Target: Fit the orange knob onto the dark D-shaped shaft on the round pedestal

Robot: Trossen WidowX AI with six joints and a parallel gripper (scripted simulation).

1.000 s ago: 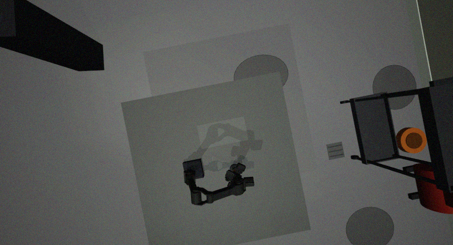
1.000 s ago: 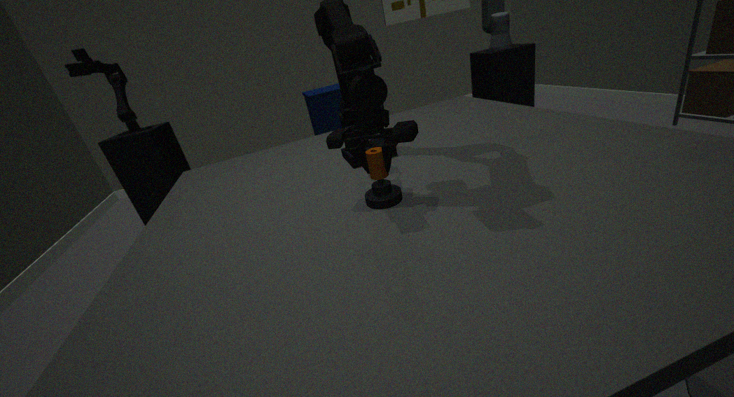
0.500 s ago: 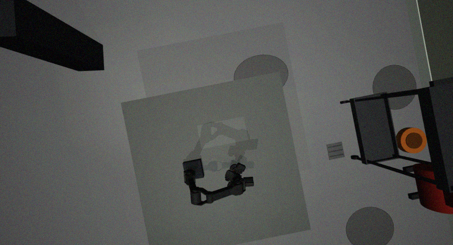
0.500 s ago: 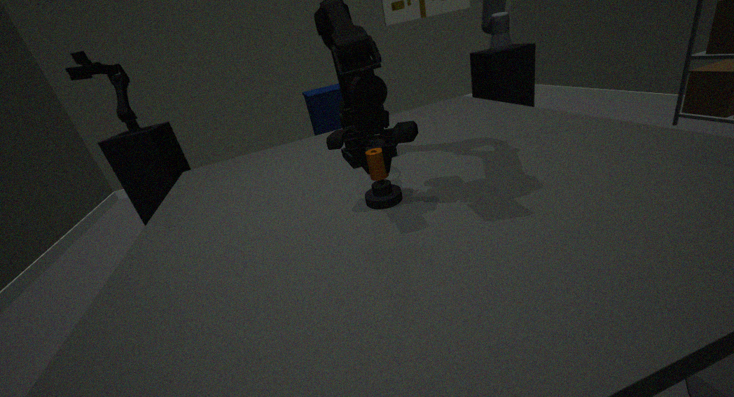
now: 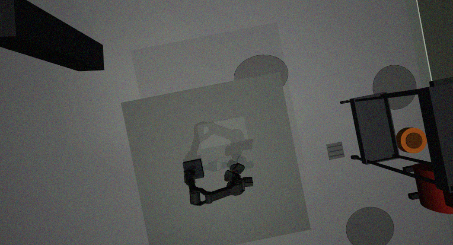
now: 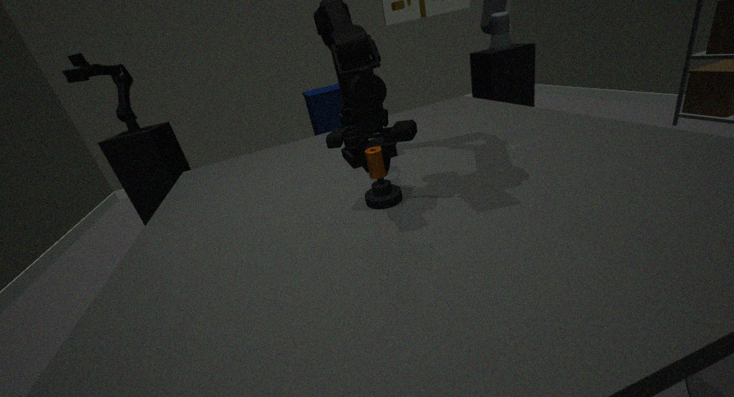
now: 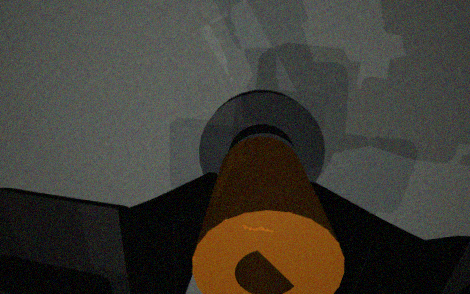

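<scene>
Now: the dark round pedestal 4 cm below my gripper tip. Also, from my gripper tip: orange knob: 2 cm above.
</scene>
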